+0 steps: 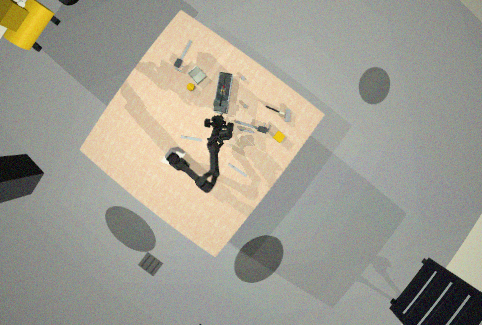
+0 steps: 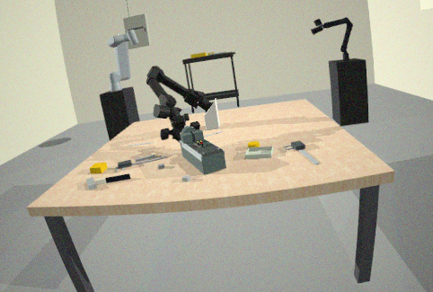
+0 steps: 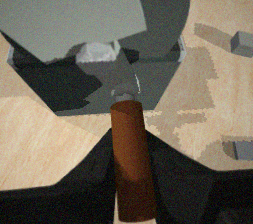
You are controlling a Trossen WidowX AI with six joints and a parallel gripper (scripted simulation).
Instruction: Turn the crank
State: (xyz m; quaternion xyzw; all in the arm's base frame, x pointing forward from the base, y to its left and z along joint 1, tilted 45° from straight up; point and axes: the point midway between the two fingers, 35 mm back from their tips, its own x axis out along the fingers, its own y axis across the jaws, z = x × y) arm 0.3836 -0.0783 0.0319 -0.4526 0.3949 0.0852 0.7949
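The brown crank handle is 30 mm above my gripper tip, 20 mm behind it and 10 mm to the right of it. The rest, counted from my gripper tip: crank 40 mm above; then red pointer 160 mm ahead, 110 mm to the left, 50 mm above; then yellow disc 300 mm to the left, 20 mm below, 20 mm ahead.
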